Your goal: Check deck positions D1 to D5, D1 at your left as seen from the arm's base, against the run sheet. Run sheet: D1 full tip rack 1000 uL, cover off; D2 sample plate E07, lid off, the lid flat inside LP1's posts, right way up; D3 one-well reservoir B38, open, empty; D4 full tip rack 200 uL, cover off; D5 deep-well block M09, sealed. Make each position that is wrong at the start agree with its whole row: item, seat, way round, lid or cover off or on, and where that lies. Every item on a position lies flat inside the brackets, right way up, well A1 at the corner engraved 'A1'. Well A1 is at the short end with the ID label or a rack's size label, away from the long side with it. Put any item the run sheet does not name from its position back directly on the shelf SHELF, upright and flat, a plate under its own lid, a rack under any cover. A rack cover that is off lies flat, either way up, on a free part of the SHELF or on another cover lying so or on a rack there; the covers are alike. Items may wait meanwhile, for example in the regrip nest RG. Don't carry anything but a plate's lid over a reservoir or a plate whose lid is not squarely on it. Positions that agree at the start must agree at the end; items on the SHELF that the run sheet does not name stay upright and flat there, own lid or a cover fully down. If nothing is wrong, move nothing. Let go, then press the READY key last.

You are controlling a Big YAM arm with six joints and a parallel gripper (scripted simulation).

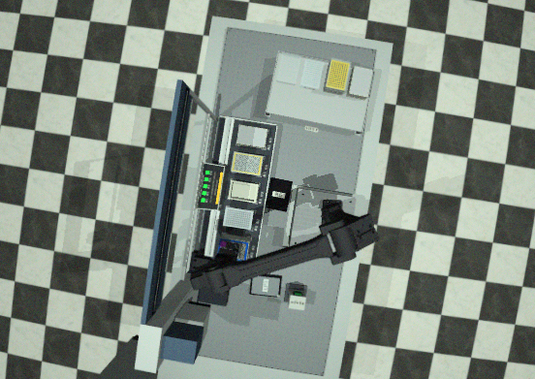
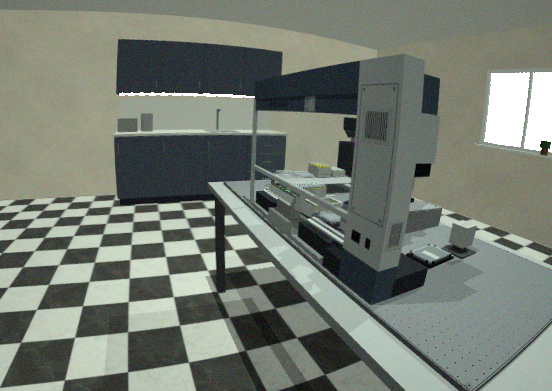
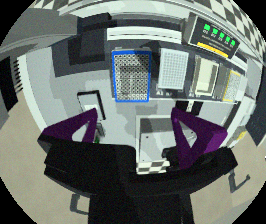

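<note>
My gripper is now 1 cm short of the blue-framed tip rack, 1 cm to the right of it and 15 cm above it. From my hand the other things lie so: cream reservoir (2 cm behind, 24 cm to the right, 21 cm below); then clear plate (12 cm to the right, 21 cm below); then gantry housing (19 cm ahead, 21 cm to the left).
</note>
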